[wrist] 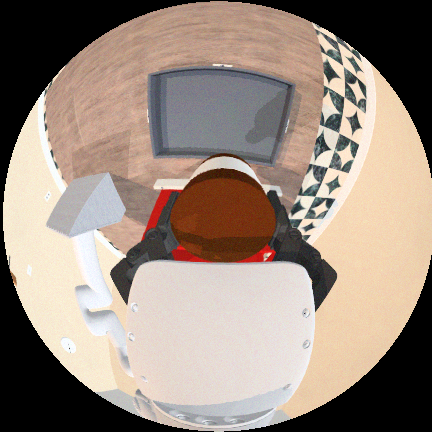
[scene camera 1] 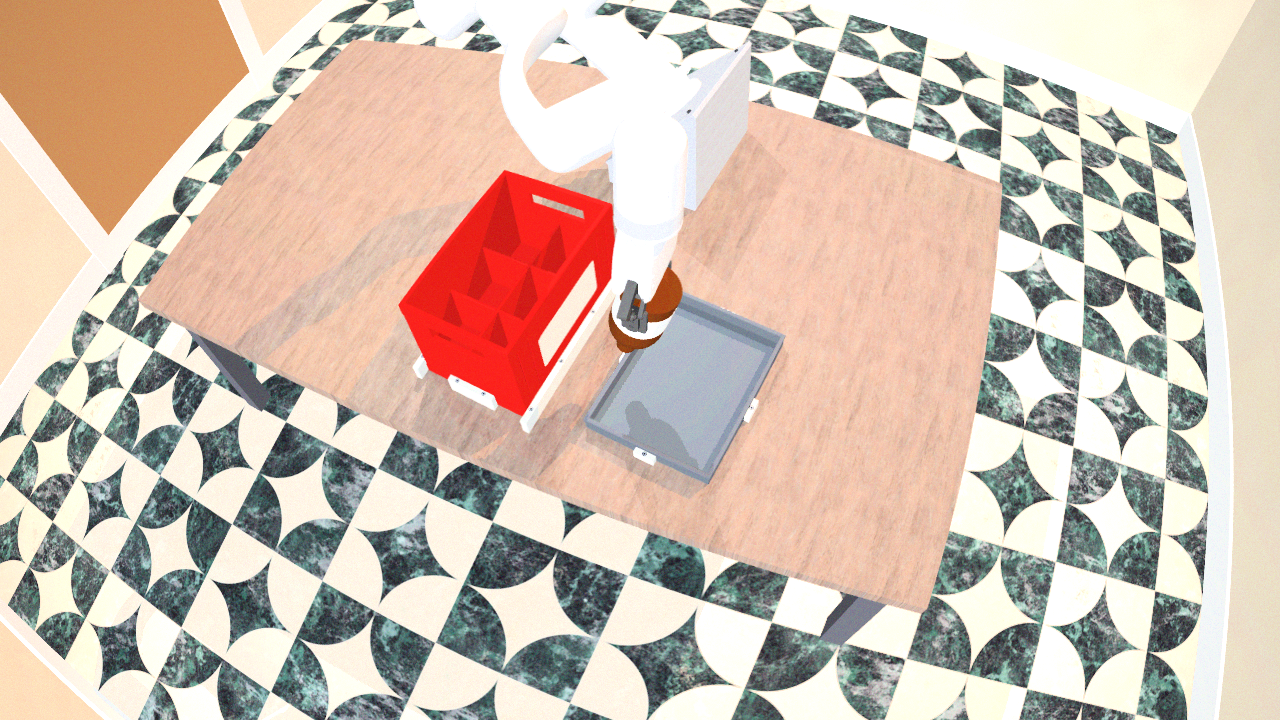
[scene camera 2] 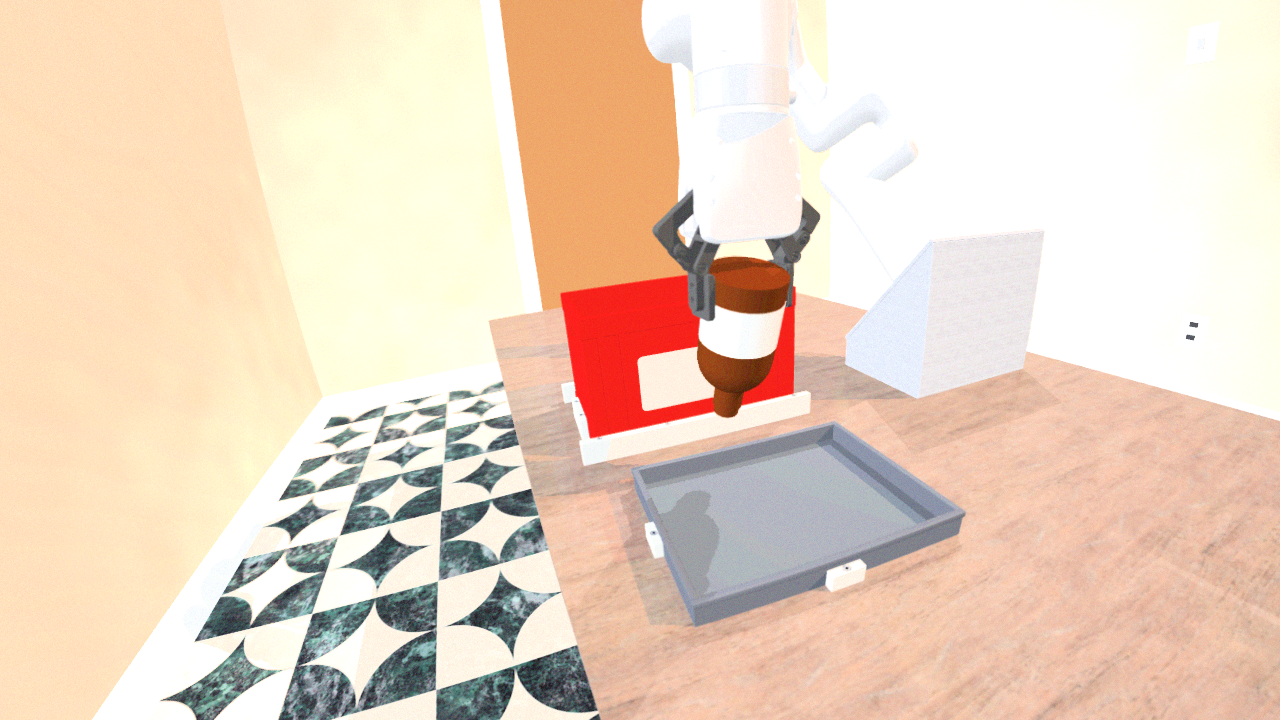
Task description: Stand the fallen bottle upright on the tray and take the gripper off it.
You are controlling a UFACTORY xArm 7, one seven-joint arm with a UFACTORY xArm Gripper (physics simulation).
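Pixels of known places: gripper, fingertip midpoint: [wrist: 223, 201] [scene camera 1: 646, 302] [scene camera 2: 742, 310]; arm's base at its link origin: [wrist: 80, 224] [scene camera 1: 674, 104] [scene camera 2: 931, 286].
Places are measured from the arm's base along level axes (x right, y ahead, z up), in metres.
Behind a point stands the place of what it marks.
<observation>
The brown bottle [scene camera 1: 665, 289] {x -0.152, y 0.428, z 0.085 m} [scene camera 2: 739, 333] {x -0.156, y 0.454, z 0.042 m} [wrist: 222, 215] {x -0.149, y 0.433, z 0.086 m} with a white label is upside down in the air, its neck pointing down with a slight tilt and its flat base up. My gripper [scene camera 1: 637, 315] {x -0.129, y 0.433, z 0.053 m} [scene camera 2: 746, 298] {x -0.129, y 0.433, z 0.053 m} [wrist: 223, 201] {x -0.129, y 0.433, z 0.053 m} is shut on it, one dark finger on each side near the base end and label. The grey tray [scene camera 1: 707, 371] {x -0.200, y 0.395, z -0.132 m} [scene camera 2: 805, 501] {x -0.185, y 0.399, z -0.132 m} [wrist: 215, 110] {x -0.183, y 0.420, z -0.132 m} lies on the table below, with a shadow on its floor. The bottle hangs clear of it, near the side facing the crate. The far finger is partly hidden in the scene camera 2 view.
A red crate [scene camera 1: 478, 362] {x 0.068, y 0.551, z -0.025 m} [scene camera 2: 617, 358] {x 0.005, y 0.518, z -0.014 m} [wrist: 158, 207] {x -0.013, y 0.297, z -0.049 m} with compartments stands beside the tray, behind the bottle in the scene camera 2 view. A white strip [scene camera 1: 562, 362] {x -0.009, y 0.468, z -0.107 m} [scene camera 2: 698, 429] {x -0.014, y 0.430, z -0.122 m} runs along its foot. A pale wedge-shaped block [scene camera 1: 723, 134] {x -0.086, y -0.008, z -0.050 m} [scene camera 2: 980, 313] {x -0.086, y -0.001, z -0.027 m} [wrist: 90, 205] {x -0.056, y 0.107, z -0.022 m} stands farther back.
</observation>
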